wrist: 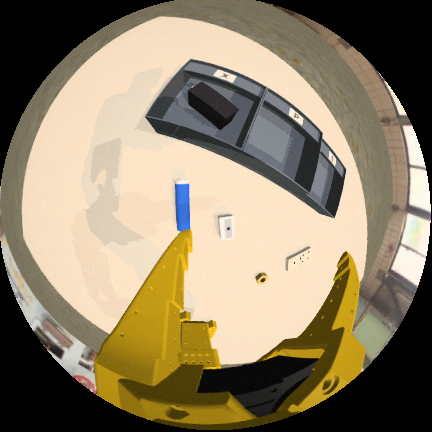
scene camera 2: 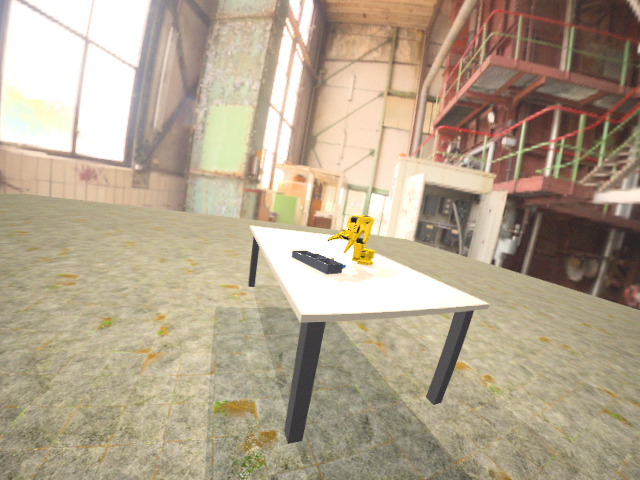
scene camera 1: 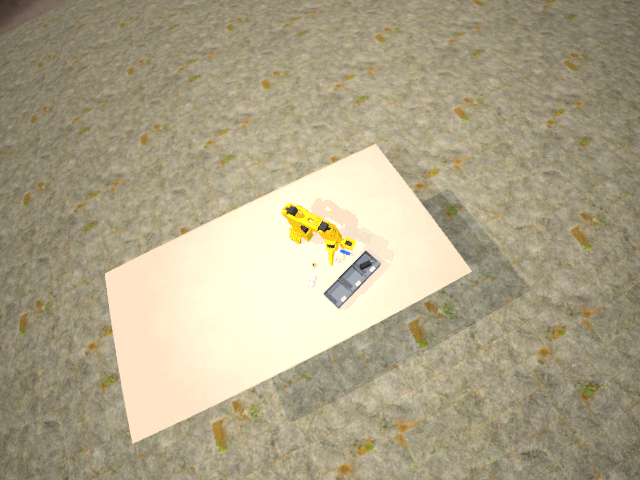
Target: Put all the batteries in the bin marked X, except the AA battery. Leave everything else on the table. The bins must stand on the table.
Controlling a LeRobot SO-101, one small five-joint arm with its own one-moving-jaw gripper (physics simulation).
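Seen in the pictures: end effector, tool point: [wrist: 191, 237] [scene camera 2: 343, 251] [scene camera 1: 342, 248]; arm's base, origin of the base link: [wrist: 192, 321] [scene camera 2: 358, 262] [scene camera 1: 303, 236].
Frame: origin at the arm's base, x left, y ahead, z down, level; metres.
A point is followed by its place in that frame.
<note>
A black block-shaped battery [scene camera 1: 366, 264] {z -0.033, x 0.178, y 0.257 m} [wrist: 212, 105] {z -0.034, x 0.170, y 0.246 m} lies in bin X [wrist: 175, 111] {z -0.007, x 0.203, y 0.231 m}, the end compartment of the dark bin row. A blue cylindrical battery [scene camera 1: 345, 252] {z -0.013, x 0.130, y 0.162 m} [scene camera 2: 343, 266] {z -0.009, x 0.133, y 0.159 m} [wrist: 183, 206] {z -0.014, x 0.130, y 0.162 m} with a pale end lies on the table, outside the bins; its size cannot be read. My gripper [scene camera 1: 337, 253] {z -0.072, x 0.119, y 0.163 m} [scene camera 2: 337, 245] {z -0.072, x 0.119, y 0.163 m} [wrist: 267, 243] is open and empty, with a wide gap between the jaws. It is above the table, on the arm's side of the bins. In the wrist view the left jaw's tip is drawn at the blue battery's near end; whether they touch cannot be told.
Bin P [wrist: 272, 132] {z -0.007, x 0.111, y 0.290 m} and a third bin [wrist: 326, 172] {z -0.007, x 0.007, y 0.335 m} join bin X in one row, standing on the table [scene camera 1: 206, 335] {z 0.000, x -0.548, y 0.214 m} [scene camera 2: 372, 299] {z 0.000, x 0.466, y 0.219 m}. A white block with a dark dot [wrist: 226, 227] {z -0.011, x 0.083, y 0.172 m}, a brass nut [scene camera 1: 313, 264] {z -0.009, x -0.016, y 0.145 m} [wrist: 261, 278] {z -0.008, x -0.012, y 0.146 m} and a dotted white piece [scene camera 1: 311, 281] {z -0.007, x -0.055, y 0.208 m} [wrist: 299, 259] {z -0.008, x -0.052, y 0.204 m} lie nearby.
</note>
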